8 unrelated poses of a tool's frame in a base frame.
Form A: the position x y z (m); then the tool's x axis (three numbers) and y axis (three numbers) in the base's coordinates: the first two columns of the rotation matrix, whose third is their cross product.
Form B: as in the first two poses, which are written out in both.
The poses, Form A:
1: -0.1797, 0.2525, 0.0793, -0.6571, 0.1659, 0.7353, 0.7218, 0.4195, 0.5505
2: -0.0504, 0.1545, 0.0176, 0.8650, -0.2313, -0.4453, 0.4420, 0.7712, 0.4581
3: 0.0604, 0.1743, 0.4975, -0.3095, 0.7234, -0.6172, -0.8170, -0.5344, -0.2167
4: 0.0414, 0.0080, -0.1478, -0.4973, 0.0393, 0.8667, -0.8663, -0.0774, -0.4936
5: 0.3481, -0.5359, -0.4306, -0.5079, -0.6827, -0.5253, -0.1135, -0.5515, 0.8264
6: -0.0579, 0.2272, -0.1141, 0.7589, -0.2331, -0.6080, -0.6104, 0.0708, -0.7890
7: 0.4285, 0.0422, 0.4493, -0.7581, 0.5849, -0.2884, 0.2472, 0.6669, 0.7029
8: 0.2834, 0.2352, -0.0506, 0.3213, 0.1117, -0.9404, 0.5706, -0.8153, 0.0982
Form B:
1: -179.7, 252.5, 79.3, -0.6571, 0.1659, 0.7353, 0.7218, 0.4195, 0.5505
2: -50.4, 154.5, 17.6, 0.8650, -0.2313, -0.4453, 0.4420, 0.7712, 0.4581
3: 60.4, 174.3, 497.5, -0.3095, 0.7234, -0.6172, -0.8170, -0.5344, -0.2167
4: 41.4, 8.0, -147.8, -0.4973, 0.0393, 0.8667, -0.8663, -0.0774, -0.4936
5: 348.1, -535.9, -430.6, -0.5079, -0.6827, -0.5253, -0.1135, -0.5515, 0.8264
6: -57.9, 227.2, -114.1, 0.7589, -0.2331, -0.6080, -0.6104, 0.0708, -0.7890
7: 428.5, 42.2, 449.3, -0.7581, 0.5849, -0.2884, 0.2472, 0.6669, 0.7029
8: 283.4, 235.2, -50.6, 0.3213, 0.1117, -0.9404, 0.5706, -0.8153, 0.0982
